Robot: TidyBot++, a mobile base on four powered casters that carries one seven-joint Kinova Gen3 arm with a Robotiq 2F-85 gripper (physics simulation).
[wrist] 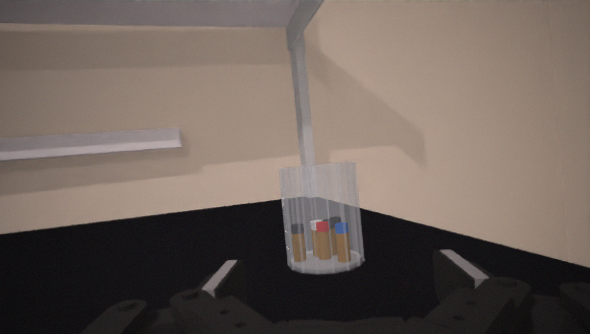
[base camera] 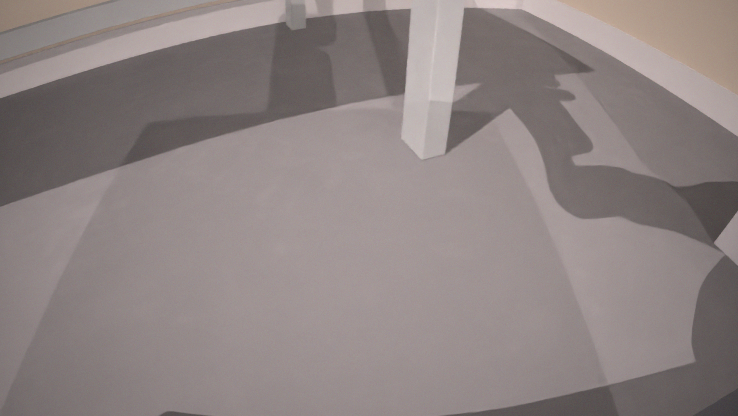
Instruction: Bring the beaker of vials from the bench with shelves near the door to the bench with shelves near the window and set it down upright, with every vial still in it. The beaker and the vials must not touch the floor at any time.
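A clear beaker [wrist: 322, 200] stands upright on the black bench top [wrist: 150, 260] in the wrist view, a little right of the middle. Several brown vials [wrist: 324, 245] stand inside it, with dark, white, red and blue caps. My gripper [wrist: 337, 276] is open, its two fingers wide apart at the bottom of the wrist view. The beaker stands beyond the fingertips, between their lines, and neither finger touches it. The beaker and the gripper do not show in the base view.
A grey post [wrist: 302, 100] rises behind the beaker and bears a shelf [wrist: 150, 12] overhead. A pale bar [wrist: 90, 143] runs along the wall at the left. In the base view a white bench leg [base camera: 431, 93] stands on the floor [base camera: 310, 258], with the arm's shadow to its right.
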